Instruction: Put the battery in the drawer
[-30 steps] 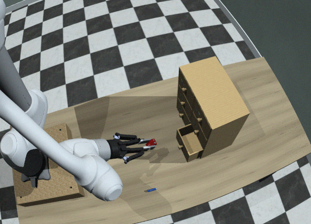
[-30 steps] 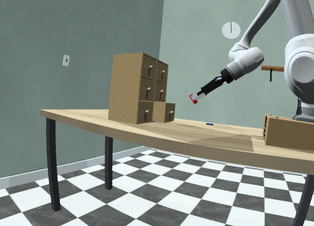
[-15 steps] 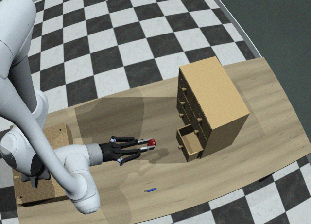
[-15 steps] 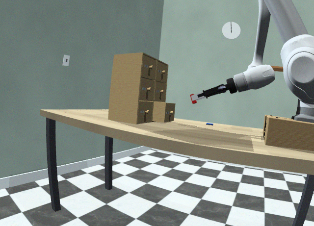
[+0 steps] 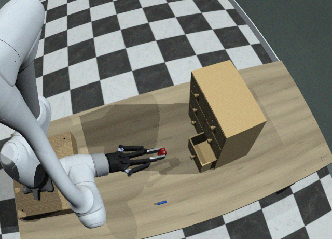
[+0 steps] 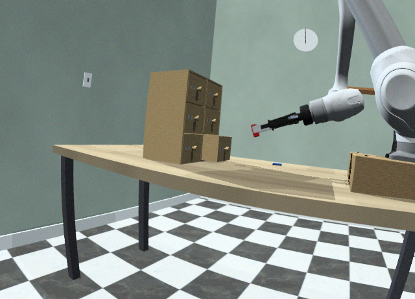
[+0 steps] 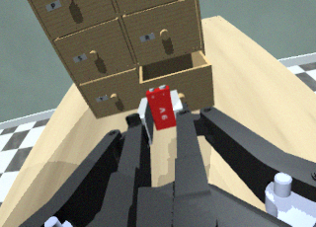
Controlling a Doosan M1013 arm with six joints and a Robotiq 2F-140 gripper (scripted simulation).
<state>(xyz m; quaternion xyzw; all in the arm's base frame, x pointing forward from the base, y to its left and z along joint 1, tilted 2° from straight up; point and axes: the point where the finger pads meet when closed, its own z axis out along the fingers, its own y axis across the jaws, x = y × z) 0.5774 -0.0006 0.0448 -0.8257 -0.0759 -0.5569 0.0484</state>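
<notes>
The drawer lies 240 mm ahead of my hand, 10 mm to the left of it and 120 mm below it. Round my hand: small blue object 10 mm behind, 170 mm to the right, 150 mm below; red nine-volt battery 30 mm ahead, 10 mm to the left.
</notes>
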